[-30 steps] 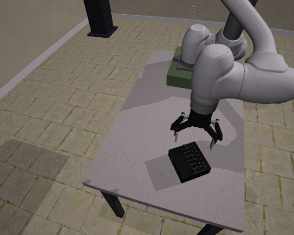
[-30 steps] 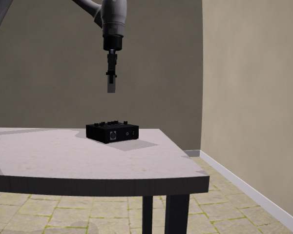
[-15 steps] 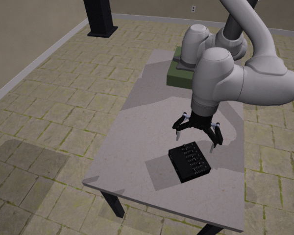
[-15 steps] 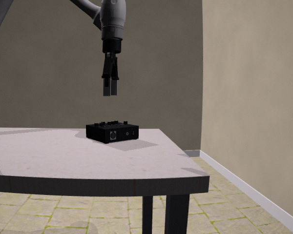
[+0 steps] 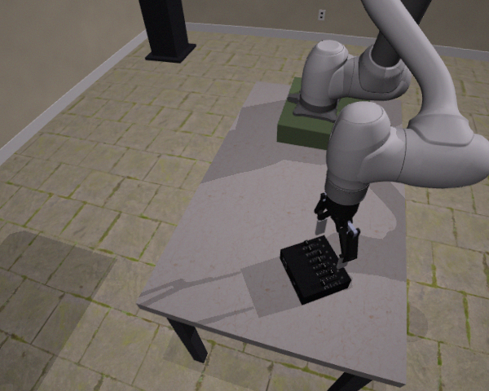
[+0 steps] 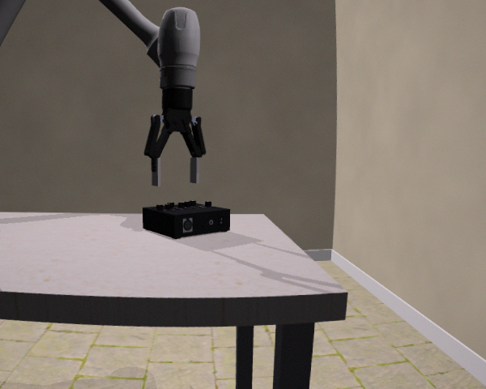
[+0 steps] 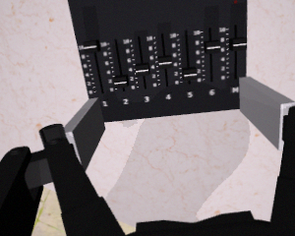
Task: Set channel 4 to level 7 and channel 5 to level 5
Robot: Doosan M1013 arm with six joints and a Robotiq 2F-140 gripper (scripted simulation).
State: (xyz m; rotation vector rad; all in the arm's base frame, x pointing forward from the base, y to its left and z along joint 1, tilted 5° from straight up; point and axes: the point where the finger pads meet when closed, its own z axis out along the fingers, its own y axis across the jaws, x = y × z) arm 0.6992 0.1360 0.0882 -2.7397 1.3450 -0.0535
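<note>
Right now my hand is 70 mm above the channel 4 fader cap, 20 mm to the left of it and 10 mm short of it. Round my hand: channel 3 fader cap (70 mm below, 30 mm ahead); then channel 2 fader cap (70 mm below, 40 mm ahead, 20 mm to the left); then channel 5 fader cap (70 mm below, 20 mm to the right, 10 mm behind).
</note>
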